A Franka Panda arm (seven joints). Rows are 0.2 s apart.
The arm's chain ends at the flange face. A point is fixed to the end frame.
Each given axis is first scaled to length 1.
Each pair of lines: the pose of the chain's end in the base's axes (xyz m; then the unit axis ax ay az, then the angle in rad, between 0 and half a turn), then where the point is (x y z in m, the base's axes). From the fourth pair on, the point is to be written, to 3 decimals.
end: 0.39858 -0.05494 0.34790 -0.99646 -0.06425 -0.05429 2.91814
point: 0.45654 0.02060 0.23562
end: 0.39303 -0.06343 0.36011 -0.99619 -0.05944 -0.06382 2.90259
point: 0.45366 0.01340 0.25014
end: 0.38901 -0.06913 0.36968 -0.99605 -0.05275 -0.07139 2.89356
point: 0.45214 0.00798 0.26133
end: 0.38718 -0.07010 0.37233 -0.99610 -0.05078 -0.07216 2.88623
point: 0.451 0.008 0.265
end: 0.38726 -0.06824 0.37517 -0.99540 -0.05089 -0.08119 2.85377
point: 0.452 0.013 0.271
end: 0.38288 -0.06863 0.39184 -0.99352 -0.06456 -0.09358 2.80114
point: 0.448 0.020 0.294
